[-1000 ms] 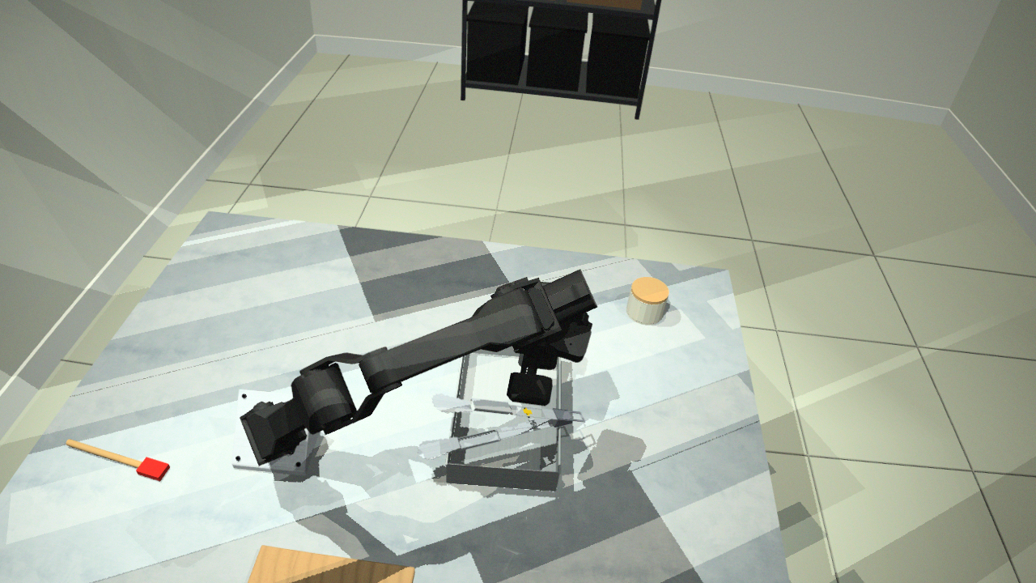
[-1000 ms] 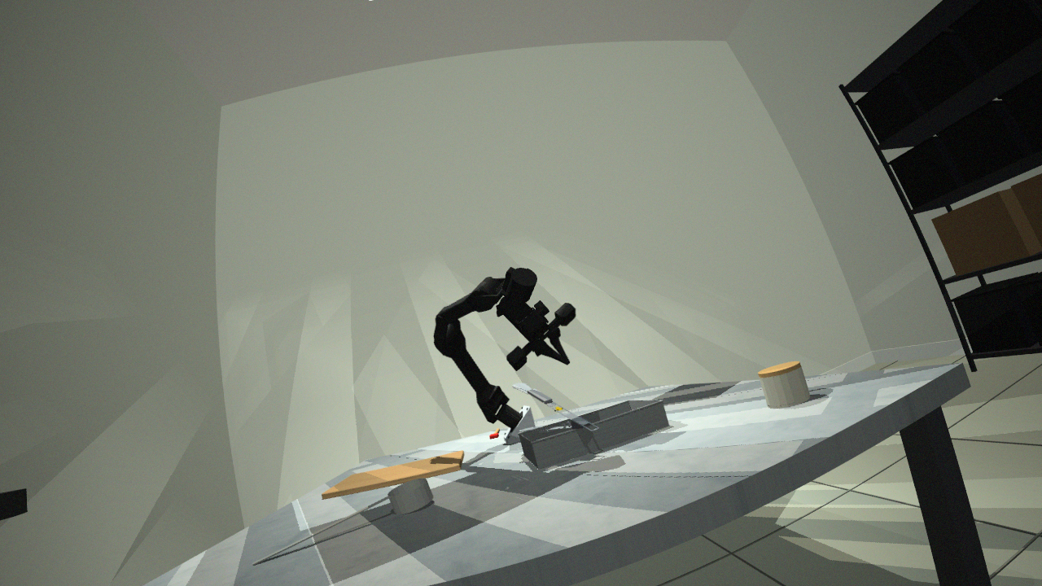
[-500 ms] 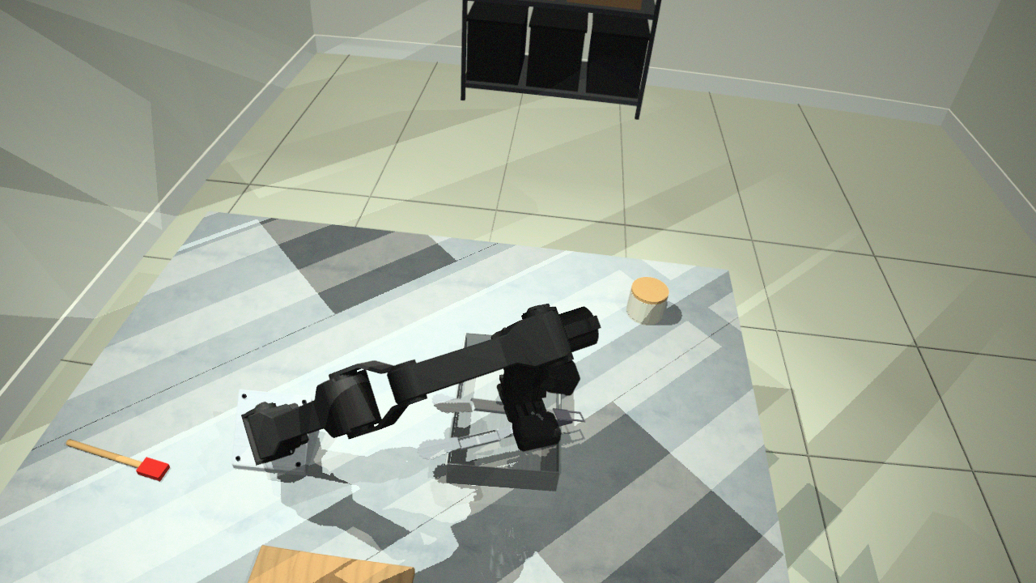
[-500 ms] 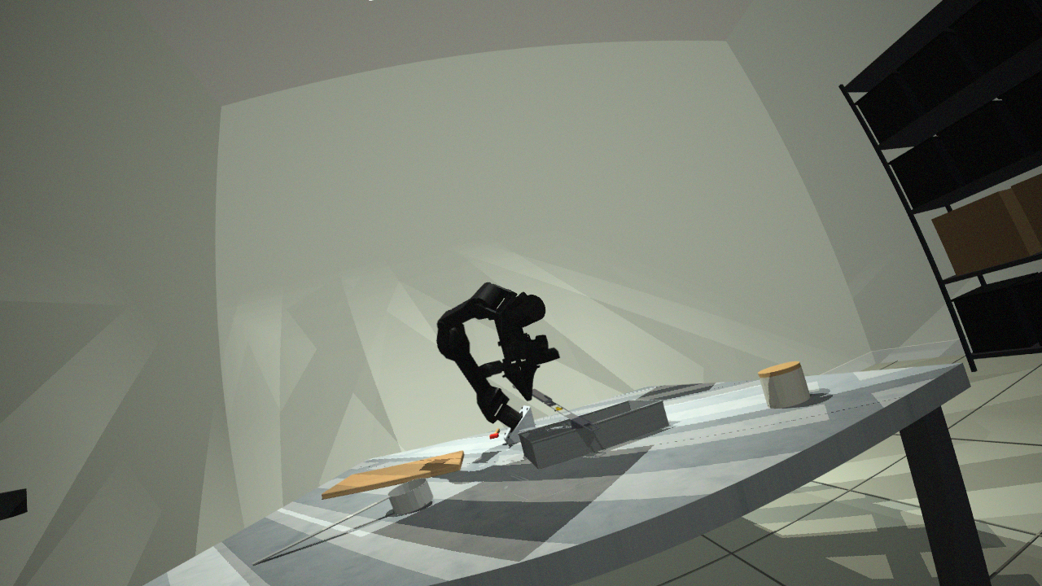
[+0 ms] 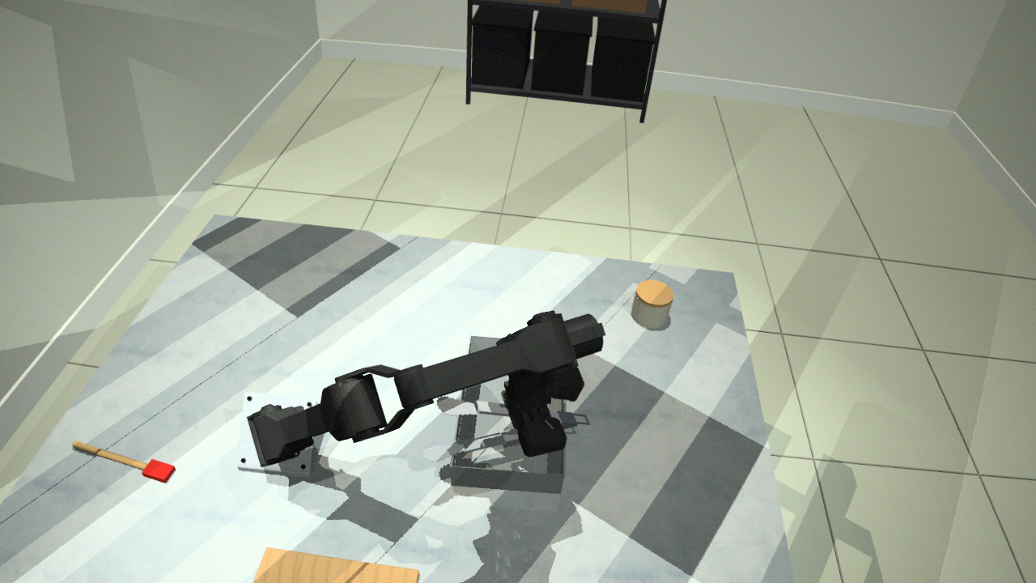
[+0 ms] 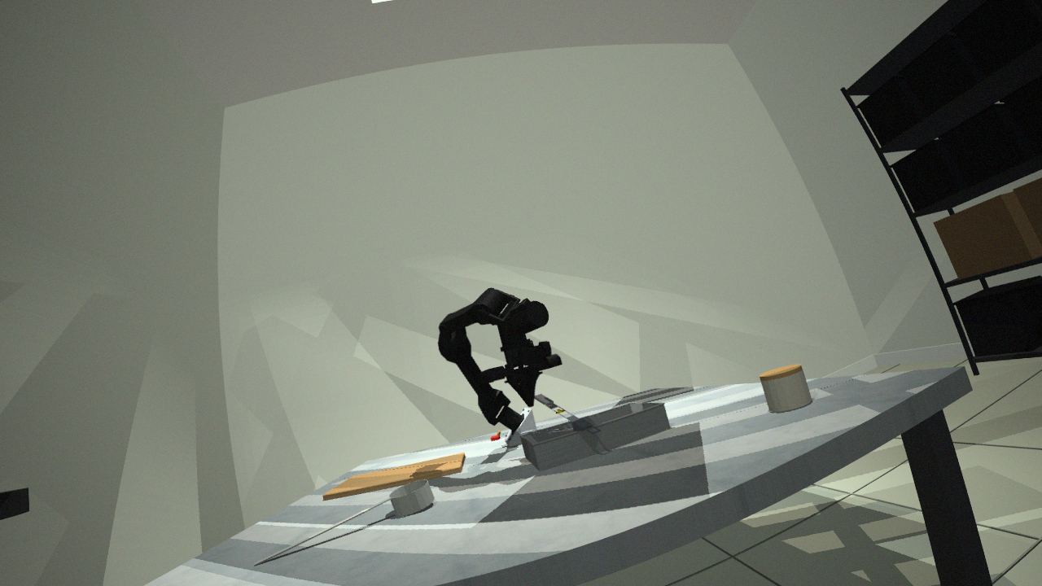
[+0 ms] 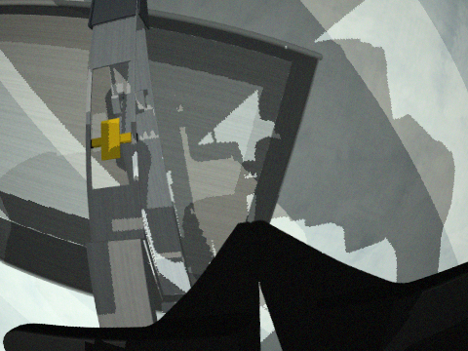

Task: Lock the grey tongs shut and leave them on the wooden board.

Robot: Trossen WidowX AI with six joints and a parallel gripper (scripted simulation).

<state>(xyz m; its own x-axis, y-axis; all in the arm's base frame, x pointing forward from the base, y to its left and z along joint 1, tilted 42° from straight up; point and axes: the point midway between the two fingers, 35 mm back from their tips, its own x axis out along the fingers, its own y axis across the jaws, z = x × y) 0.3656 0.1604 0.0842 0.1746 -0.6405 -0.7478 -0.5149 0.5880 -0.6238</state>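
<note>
Right now the yellow mark is 60 mm to the left of my gripper tip and 30 mm below it. Also, from my gripper tip: wooden board (410 mm to the right, 190 mm behind, 120 mm below); then roasting tin (120 mm to the left, 100 mm below, 40 mm behind).
</note>
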